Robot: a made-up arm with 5 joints.
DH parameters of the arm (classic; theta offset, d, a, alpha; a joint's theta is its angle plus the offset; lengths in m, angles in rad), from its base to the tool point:
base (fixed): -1.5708 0.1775 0 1.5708
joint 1: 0 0.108 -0.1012 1.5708
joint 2: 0 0.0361 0.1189 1.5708
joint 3: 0 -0.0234 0.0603 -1.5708
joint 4: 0 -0.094 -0.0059 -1.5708
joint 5: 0 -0.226 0.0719 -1.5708
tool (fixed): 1.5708 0.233 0 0
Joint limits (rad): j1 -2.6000..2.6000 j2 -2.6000..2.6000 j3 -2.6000..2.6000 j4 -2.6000..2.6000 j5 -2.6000..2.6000
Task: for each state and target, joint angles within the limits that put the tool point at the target. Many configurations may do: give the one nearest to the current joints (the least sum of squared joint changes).
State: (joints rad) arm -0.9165 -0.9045 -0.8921 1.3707 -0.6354
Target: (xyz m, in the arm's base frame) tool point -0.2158 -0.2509 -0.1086
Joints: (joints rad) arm -1.4918 -0.3153 -0.2965 1.5034 -0.8942
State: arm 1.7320 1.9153 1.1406 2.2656 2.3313
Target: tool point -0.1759 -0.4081 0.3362
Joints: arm 2.3107 1.9738 1.5808 2.3395 2.4058
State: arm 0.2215 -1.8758 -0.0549 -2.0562 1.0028
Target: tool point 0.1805 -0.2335 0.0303
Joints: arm -0.5847 -1.4581 0.5863 -2.5994 1.6322
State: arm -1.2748 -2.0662 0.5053 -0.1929 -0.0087
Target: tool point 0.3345 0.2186 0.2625
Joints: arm -0.8257 -1.1893 1.0011 -0.3551 -0.9317
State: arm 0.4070 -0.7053 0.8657 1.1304 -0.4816
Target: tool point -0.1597 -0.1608 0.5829
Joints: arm 0.9516 -0.1800 0.3839 1.4211 -0.4315
